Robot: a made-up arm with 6 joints. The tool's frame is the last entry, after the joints. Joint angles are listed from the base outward. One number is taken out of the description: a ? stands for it. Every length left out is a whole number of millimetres.
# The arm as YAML. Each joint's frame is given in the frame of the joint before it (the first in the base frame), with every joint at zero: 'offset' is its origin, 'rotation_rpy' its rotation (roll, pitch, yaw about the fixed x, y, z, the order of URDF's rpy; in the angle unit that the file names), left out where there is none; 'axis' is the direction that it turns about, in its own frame. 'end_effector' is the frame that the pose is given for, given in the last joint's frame.
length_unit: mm
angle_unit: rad
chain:
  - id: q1
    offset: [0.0, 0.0, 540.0]
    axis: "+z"
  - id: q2
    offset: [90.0, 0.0, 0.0]
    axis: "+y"
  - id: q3
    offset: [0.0, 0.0, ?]
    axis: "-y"
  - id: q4
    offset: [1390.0, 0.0, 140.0]
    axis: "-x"
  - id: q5
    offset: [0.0, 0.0, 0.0]
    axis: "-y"
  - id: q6
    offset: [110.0, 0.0, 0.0]
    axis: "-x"
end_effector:
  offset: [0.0, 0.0, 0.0]
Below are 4 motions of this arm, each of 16 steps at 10 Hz.
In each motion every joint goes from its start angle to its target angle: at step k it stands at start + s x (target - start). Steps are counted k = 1, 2, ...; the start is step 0. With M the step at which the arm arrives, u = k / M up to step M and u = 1 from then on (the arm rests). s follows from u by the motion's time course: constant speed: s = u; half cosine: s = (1 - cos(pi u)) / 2; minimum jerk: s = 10 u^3 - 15 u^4 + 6 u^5.
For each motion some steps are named. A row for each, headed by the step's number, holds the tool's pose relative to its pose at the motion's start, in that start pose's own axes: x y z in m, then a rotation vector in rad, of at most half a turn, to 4 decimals.
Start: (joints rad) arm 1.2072 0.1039 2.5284 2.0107 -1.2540 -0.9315
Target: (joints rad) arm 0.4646 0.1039 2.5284 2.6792 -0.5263 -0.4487
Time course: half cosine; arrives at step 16
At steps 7, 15, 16:
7: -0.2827 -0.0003 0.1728 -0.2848 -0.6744 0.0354
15: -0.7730 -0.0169 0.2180 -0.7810 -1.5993 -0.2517
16: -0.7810 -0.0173 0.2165 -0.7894 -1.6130 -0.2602

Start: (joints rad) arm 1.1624 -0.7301 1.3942 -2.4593 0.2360 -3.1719
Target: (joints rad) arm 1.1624 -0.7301 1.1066 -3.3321 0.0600 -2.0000
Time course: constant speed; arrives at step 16
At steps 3, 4, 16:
3: 0.0188 0.0529 -0.0577 -0.0666 0.0064 0.0661
4: 0.0241 0.0703 -0.0772 -0.0880 0.0068 0.0857
16: 0.0529 0.2673 -0.3174 -0.3229 -0.0002 0.2278

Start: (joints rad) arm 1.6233 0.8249 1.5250 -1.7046 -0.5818 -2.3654
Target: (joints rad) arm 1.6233 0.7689 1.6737 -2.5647 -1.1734 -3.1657
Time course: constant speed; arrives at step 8
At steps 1, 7, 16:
1: -0.0012 -0.0479 -0.0253 0.1729 -0.0038 -0.1143
7: -0.0610 -0.3350 -0.1858 1.0380 -0.2608 -0.8928
16: -0.0796 -0.3795 -0.2122 1.1421 -0.3476 -1.0318

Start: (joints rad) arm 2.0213 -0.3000 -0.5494 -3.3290 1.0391 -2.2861
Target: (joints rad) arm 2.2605 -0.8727 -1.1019 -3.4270 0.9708 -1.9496
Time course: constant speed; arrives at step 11
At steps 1, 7, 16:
1: 0.0034 0.0553 -0.0216 -0.0469 -0.0131 0.0058
7: 0.0731 0.3492 -0.1864 -0.3255 -0.0953 0.0372
16: 0.1657 0.5044 -0.3143 -0.5085 -0.1537 0.0545

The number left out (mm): 1060.0
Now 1 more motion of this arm.
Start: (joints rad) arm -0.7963 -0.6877 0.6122 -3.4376 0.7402 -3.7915
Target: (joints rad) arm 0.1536 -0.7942 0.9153 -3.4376 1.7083 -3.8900
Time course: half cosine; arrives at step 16
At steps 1, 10, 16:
1: -0.0056 0.0017 0.0029 0.0051 0.0101 0.0030
10: -0.3833 -0.1463 0.3371 0.2349 0.7302 0.2499
16: -0.4637 -0.3962 0.5159 0.2530 1.0413 0.3854

